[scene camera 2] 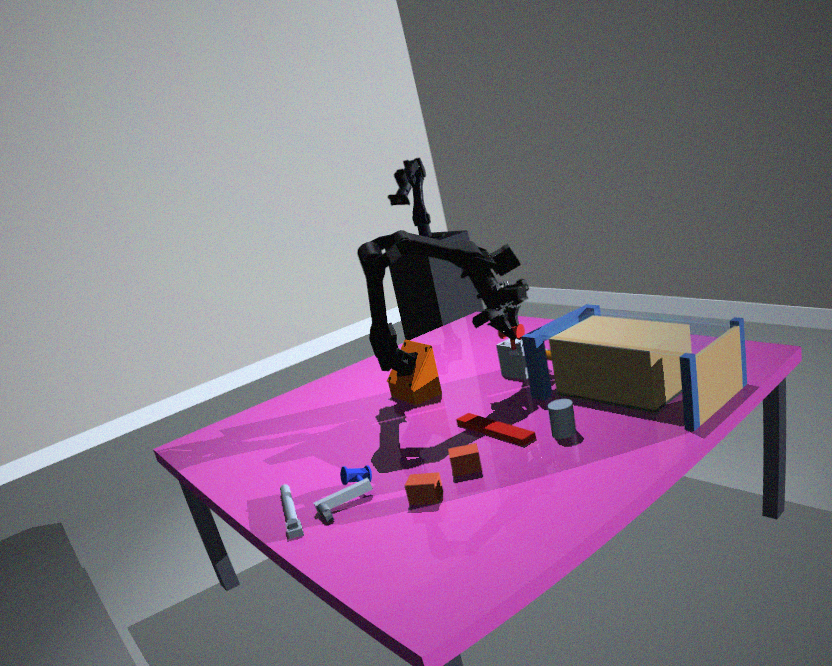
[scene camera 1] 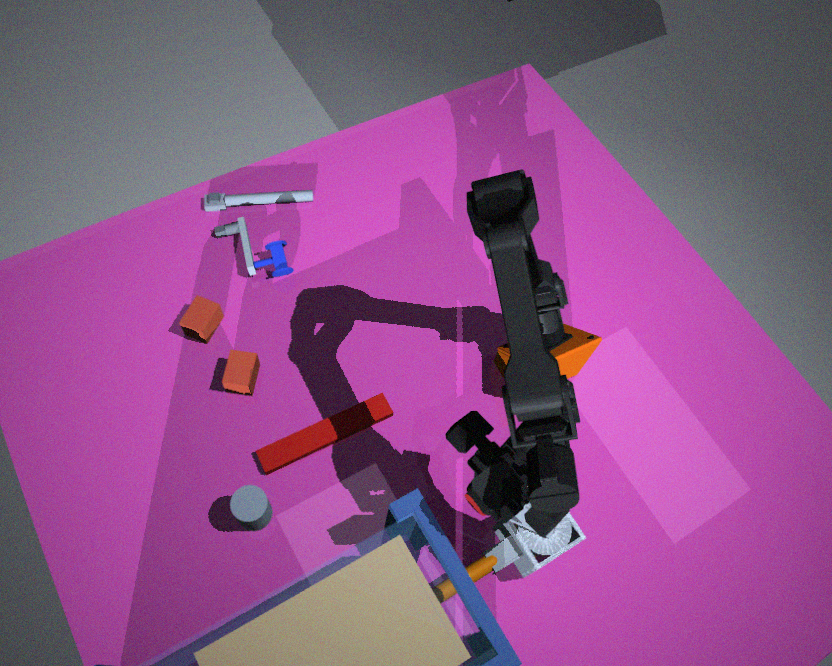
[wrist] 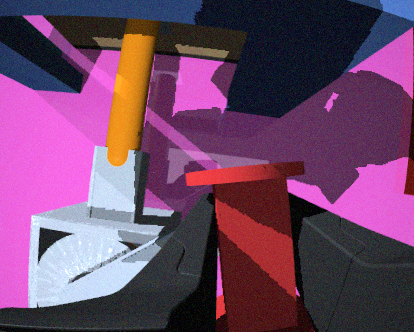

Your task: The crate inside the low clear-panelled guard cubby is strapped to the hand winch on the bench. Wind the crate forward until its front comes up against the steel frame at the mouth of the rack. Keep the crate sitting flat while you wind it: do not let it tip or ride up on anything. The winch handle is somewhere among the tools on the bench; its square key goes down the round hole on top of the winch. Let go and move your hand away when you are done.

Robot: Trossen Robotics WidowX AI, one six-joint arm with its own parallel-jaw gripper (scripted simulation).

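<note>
In scene camera 2 I see my gripper. The wrist view shows my gripper too, and what I see in this scene also includes a red knob, a red bar and a grey winch.
</note>
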